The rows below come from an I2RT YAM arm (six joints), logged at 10 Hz.
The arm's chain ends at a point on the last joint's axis. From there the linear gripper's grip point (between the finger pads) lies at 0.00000 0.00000 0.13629 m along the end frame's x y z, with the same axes.
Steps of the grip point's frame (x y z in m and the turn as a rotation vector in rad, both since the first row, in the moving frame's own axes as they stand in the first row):
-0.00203 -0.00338 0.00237 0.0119 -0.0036 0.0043
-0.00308 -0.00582 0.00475 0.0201 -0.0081 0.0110
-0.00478 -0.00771 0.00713 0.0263 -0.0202 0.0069
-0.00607 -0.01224 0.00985 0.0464 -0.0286 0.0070
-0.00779 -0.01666 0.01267 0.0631 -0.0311 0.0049
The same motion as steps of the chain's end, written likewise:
-0.00154 -0.00176 0.00238 0.0119 -0.0036 0.0043
-0.00199 -0.00307 0.00478 0.0201 -0.0081 0.0110
-0.00204 -0.00412 0.00720 0.0263 -0.0202 0.0069
-0.00220 -0.00591 0.01005 0.0464 -0.0286 0.0070
-0.00358 -0.00806 0.01301 0.0631 -0.0311 0.0049

